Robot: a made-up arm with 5 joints.
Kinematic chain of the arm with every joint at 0, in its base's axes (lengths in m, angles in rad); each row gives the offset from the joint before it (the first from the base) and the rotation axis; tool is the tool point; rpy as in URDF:
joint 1: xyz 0.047 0 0.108 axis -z
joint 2: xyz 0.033 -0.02 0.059 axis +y
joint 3: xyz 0.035 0 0.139 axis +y
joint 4: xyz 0.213 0 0.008 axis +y
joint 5: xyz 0.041 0.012 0 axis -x
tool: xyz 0 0 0 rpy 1.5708 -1.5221 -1.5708
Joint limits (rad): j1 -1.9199..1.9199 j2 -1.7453..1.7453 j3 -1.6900..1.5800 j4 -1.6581..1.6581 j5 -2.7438..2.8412
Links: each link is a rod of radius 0.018 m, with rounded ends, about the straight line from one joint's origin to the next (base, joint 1, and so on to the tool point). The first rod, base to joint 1, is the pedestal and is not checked.
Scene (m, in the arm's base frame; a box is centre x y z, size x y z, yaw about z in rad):
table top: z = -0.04
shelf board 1: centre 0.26 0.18 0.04 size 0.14 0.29 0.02 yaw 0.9
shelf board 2: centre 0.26 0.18 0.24 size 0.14 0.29 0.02 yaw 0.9
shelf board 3: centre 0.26 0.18 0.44 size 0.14 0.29 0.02 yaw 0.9
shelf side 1: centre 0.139 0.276 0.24 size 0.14 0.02 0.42 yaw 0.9
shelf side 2: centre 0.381 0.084 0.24 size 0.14 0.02 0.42 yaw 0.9
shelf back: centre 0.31 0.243 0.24 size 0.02 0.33 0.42 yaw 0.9
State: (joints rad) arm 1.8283 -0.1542 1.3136 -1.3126 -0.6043
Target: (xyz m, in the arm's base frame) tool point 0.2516 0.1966 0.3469
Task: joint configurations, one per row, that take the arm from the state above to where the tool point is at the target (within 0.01 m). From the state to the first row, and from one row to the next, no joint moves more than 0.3 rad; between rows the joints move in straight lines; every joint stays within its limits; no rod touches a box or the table.
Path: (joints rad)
1: 1.5482 -0.2458 1.2637 -1.3307 -0.6043
2: 1.2680 -0.3374 1.2137 -1.3488 -0.6043
3: 0.9879 -0.4290 1.1638 -1.3669 -0.6043
4: 0.7077 -0.5206 1.1138 -1.3850 -0.6043
5: 0.4276 -0.6122 1.0639 -1.4031 -0.6043
6: 0.1474 -0.7038 1.0139 -1.4212 -0.6043
7: -0.1327 -0.7954 0.9640 -1.4393 -0.6043
8: -0.4129 -0.8869 0.9140 -1.4574 -0.6043
9: -0.6930 -0.9785 0.8641 -1.4755 -0.6043
10: -0.7266 -0.6926 0.6263 -1.3523 -0.6043
11: -0.7601 -0.4066 0.3884 -1.2291 -0.6043
12: -0.7937 -0.1206 0.1506 -1.1058 -0.6043

